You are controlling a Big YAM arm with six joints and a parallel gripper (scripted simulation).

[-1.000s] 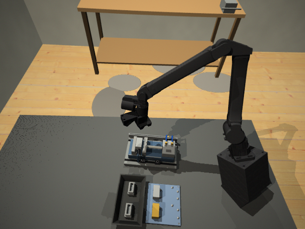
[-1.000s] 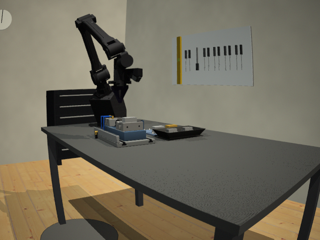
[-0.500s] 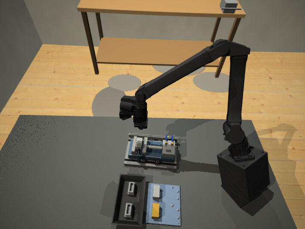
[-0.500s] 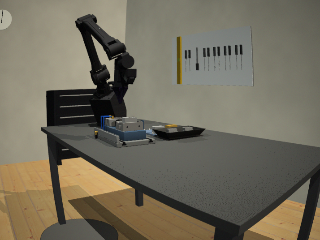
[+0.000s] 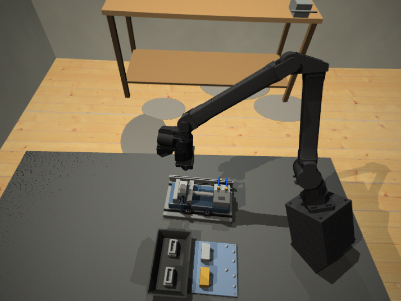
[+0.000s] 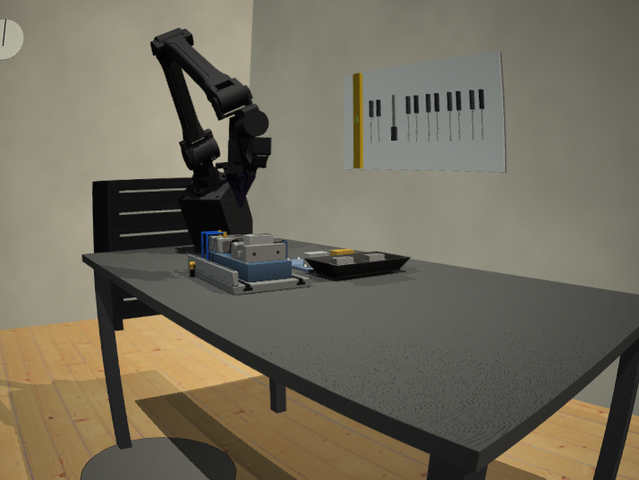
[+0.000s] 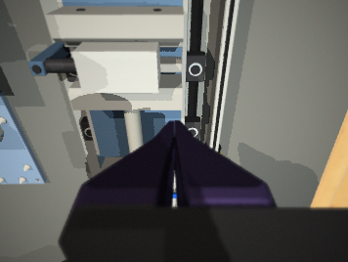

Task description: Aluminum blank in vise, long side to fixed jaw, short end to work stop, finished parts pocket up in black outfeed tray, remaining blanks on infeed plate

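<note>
Right now the gray aluminum blank is 10 mm ahead of my hand, 40 mm to the left of it and 90 mm below it. Also, from my hand: moving jaw: 20 mm behind, 50 mm to the left, 110 mm below; fixed jaw: 40 mm ahead, 40 mm to the left, 110 mm below; work stop rod: 20 mm ahead, 90 mm to the left, 100 mm below.
</note>
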